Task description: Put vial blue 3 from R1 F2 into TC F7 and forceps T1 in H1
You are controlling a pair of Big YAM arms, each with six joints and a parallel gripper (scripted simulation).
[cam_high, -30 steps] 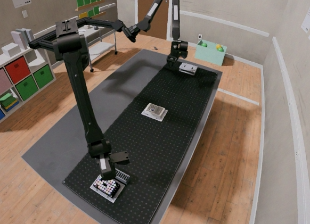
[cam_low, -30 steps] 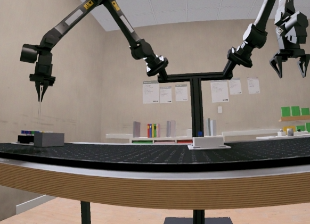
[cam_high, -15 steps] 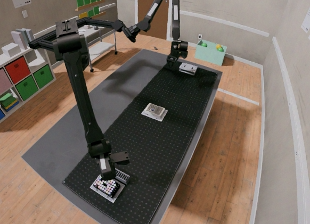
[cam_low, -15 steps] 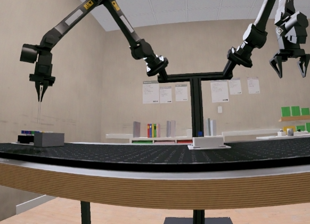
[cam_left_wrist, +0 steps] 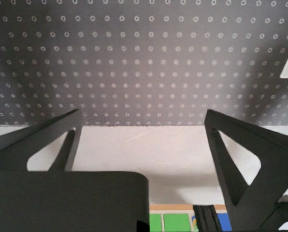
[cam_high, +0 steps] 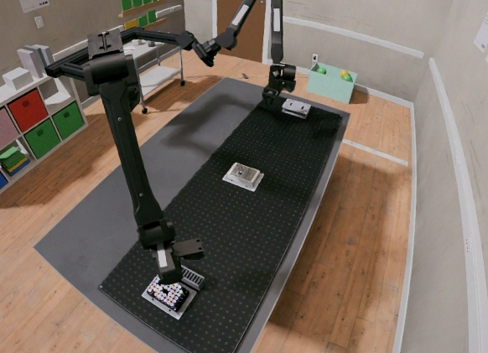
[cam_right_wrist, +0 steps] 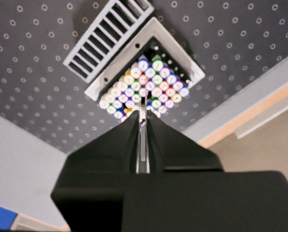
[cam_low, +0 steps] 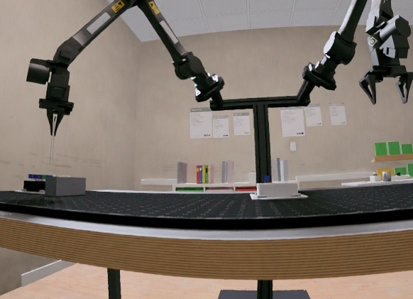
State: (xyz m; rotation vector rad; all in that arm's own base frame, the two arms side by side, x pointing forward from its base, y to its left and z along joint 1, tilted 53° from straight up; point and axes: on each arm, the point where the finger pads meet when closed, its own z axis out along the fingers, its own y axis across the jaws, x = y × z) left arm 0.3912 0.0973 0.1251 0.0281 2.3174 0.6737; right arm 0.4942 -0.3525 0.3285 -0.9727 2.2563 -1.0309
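My right hand is 160 mm above the grey holder H1, 50 mm to the right of it and 20 mm past it.
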